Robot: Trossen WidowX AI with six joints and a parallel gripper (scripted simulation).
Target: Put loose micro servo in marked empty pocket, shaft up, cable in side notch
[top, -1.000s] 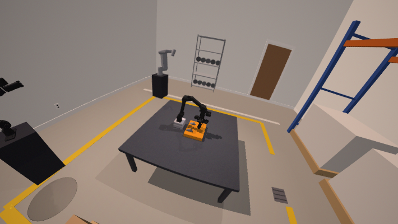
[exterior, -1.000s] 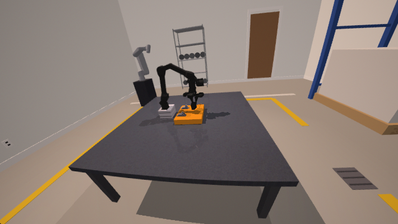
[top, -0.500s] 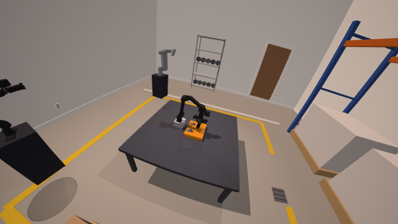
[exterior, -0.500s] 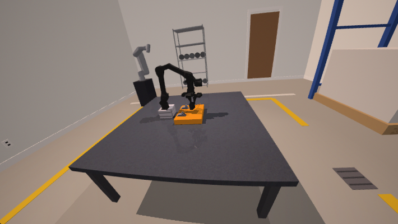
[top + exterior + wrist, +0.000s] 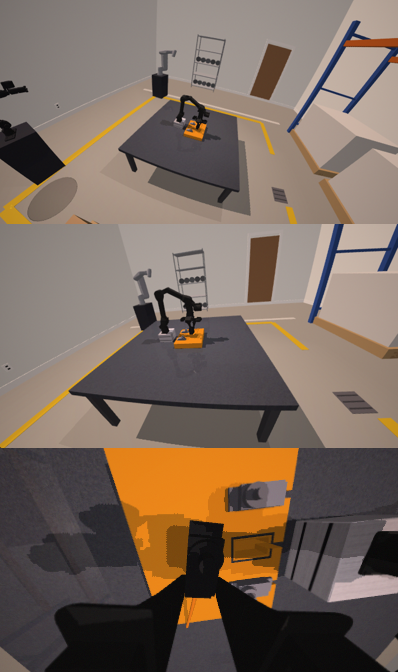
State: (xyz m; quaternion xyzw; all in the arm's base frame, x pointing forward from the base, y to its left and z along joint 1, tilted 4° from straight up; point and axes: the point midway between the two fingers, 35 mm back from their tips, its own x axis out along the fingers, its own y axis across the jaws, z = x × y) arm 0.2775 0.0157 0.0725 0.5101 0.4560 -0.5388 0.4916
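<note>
My gripper tip is now 10 mm short of the orange robot deck and 100 mm above it.
</note>
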